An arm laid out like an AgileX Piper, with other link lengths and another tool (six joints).
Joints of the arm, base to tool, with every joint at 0 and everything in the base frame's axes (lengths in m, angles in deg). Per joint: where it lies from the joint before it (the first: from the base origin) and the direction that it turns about. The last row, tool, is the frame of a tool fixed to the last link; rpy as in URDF.
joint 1: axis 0 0 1 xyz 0.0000 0.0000 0.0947
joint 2: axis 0 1 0 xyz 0.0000 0.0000 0.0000
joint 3: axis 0 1 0 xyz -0.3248 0.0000 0.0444
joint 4: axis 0.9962 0 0.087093 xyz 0.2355 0.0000 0.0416
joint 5: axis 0 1 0 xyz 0.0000 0.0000 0.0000
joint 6: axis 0.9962 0 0.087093 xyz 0.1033 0.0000 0.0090
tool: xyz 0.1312 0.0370 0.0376 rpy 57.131 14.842 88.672
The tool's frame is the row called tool.
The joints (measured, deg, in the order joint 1, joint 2, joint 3, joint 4, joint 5, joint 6), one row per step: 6.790, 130.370, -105.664, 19.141, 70.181, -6.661; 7.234, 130.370, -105.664, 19.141, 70.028, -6.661; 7.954, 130.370, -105.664, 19.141, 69.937, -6.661; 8.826, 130.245, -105.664, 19.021, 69.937, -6.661; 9.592, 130.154, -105.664, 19.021, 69.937, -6.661; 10.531, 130.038, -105.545, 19.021, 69.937, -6.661; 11.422, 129.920, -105.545, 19.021, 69.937, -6.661; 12.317, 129.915, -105.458, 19.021, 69.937, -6.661; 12.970, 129.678, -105.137, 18.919, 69.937, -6.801; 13.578, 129.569, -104.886, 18.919, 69.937, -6.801; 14.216, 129.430, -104.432, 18.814, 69.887, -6.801; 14.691, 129.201, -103.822, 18.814, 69.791, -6.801; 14.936, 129.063, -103.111, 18.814, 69.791, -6.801
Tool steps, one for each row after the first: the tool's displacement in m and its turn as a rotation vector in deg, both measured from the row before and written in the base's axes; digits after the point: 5 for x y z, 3 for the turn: -0.00068, 0.00378, 0.00005, 0.001, -0.146, 0.397; -0.00181, 0.00613, 0.00003, 0.001, -0.087, 0.692; -0.00265, 0.00700, 0.00089, -0.094, -0.140, 0.912; -0.00242, 0.00647, 0.00081, 0.015, -0.090, 0.766; -0.00365, 0.00779, 0.00048, -0.001, 0.003, 0.939; -0.00304, 0.00744, 0.00104, 0.022, -0.116, 0.891; -0.00368, 0.00731, -0.00036, -0.017, 0.080, 0.895; -0.00383, 0.00476, 0.00045, -0.107, 0.018, 0.820; -0.00341, 0.00469, -0.00019, -0.033, 0.138, 0.608; -0.00428, 0.00432, -0.00103, -0.165, 0.235, 0.658; -0.00415, 0.00316, -0.00075, -0.083, 0.278, 0.446; -0.00421, 0.00109, -0.00201, -0.147, 0.554, 0.245
